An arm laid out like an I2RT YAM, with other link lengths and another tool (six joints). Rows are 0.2 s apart.
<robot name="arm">
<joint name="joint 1" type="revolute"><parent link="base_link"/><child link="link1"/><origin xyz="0 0 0.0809" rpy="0 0 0"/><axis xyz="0 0 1"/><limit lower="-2.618" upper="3.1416"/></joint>
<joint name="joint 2" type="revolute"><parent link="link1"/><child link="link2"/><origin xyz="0.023 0.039 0.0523" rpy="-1.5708 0 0"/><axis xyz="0 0 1"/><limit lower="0" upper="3.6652"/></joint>
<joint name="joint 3" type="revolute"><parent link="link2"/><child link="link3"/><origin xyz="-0.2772 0 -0.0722" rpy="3.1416 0 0"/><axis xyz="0 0 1"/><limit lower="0" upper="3.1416"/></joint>
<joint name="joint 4" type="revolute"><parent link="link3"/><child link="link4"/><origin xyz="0.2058 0.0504 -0.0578" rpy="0 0 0"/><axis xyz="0 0 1"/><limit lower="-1.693" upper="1.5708"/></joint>
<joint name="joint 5" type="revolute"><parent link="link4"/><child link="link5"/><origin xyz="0.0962 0.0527 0.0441" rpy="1.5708 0 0"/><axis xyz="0 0 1"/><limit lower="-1.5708" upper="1.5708"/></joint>
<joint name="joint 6" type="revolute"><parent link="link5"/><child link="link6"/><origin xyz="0.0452 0 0.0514" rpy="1.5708 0 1.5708"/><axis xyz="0 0 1"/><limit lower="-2.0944" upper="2.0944"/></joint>
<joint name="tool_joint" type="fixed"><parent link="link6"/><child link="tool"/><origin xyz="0.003 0.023 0.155" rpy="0.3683 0 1.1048"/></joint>
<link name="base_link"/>
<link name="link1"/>
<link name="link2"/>
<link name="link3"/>
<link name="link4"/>
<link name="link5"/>
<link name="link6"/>
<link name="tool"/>
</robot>
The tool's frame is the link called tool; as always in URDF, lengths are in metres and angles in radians.
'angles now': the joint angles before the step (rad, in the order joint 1, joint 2, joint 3, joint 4, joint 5, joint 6). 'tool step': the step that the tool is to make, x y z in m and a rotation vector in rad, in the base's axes. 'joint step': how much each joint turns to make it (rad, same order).
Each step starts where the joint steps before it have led.
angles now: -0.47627, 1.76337, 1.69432, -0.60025, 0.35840, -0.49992
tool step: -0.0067, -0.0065, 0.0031, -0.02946, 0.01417, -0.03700
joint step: 0.00028, 0.00009, -0.00001, 0.00204, 0.04951, -0.00274
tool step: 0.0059, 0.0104, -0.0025, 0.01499, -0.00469, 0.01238
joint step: 0.02329, -0.00006, 0.00020, -0.01094, -0.00113, 0.02061
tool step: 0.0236, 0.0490, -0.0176, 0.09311, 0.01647, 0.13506
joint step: 0.07483, -0.00017, -0.00033, -0.06013, -0.09684, 0.02179
